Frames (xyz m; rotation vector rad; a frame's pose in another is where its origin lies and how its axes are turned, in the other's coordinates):
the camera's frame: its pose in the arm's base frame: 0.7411 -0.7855 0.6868 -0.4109 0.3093 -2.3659
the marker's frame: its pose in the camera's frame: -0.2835 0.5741 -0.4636 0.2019 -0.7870 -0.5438
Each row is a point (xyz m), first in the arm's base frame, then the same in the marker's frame.
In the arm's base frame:
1: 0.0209 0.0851 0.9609
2: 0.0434 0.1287 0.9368
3: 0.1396 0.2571 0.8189
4: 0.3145 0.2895 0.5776
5: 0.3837 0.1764 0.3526
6: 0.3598 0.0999 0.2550
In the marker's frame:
1: 1.2880 -1.2348 0.0203
2: 1.2528 -1.2696 0.0435
3: 1.0935 -1.3671 0.1125
4: 0.7955 -1.3644 0.1450
5: 0.5750 -1.2663 0.0453
6: 0.5082 -1.2190 -0.0510

